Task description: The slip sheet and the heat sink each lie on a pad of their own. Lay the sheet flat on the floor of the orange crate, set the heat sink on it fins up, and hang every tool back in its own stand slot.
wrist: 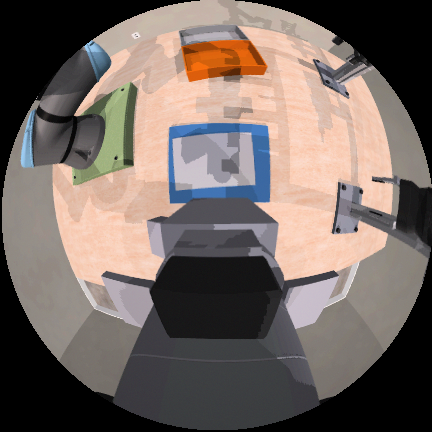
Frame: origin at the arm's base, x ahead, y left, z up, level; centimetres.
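Where they show: arm's base at its link origin: (87, 141).
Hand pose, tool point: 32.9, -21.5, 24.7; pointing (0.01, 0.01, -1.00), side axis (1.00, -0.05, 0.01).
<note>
Things, the pixels of their centre, and the offset from my tool point, as dx, dy, dz. "spot": a spot on its surface instead.
- pale slip sheet at the middle of its body: (212, 159) -0.5, +10.4, -27.1
- blue pad at a spot on its surface: (262, 170) spot: +9.3, +7.8, -27.2
- orange crate at the middle of its body: (215, 44) +2.3, +46.8, -26.1
- mounted tool at the middle of its body: (208, 247) -0.9, +0.3, -9.2
The pale slip sheet (197, 172) lies on the blue pad (262, 170), turned slightly against the pad's edges, with shadows across it. The orange crate (227, 71) stands farther off at the top, with shadows on its floor. My mounted tool (214, 212) comes up from the bottom of the view; its grey end block shows just below the pad, apart from the visible sheet. I see nothing held on it, and its cup is hidden behind the body. I count the tool as open. The heat sink does not show.
A grey crate (212, 35) stands behind the orange one. The robot's base sits on a green plate (125, 117) at the left. At the right are two bolted stand feet (324, 80) (342, 220) with posts, and a black tool with a finger (415, 207) hangs there.
</note>
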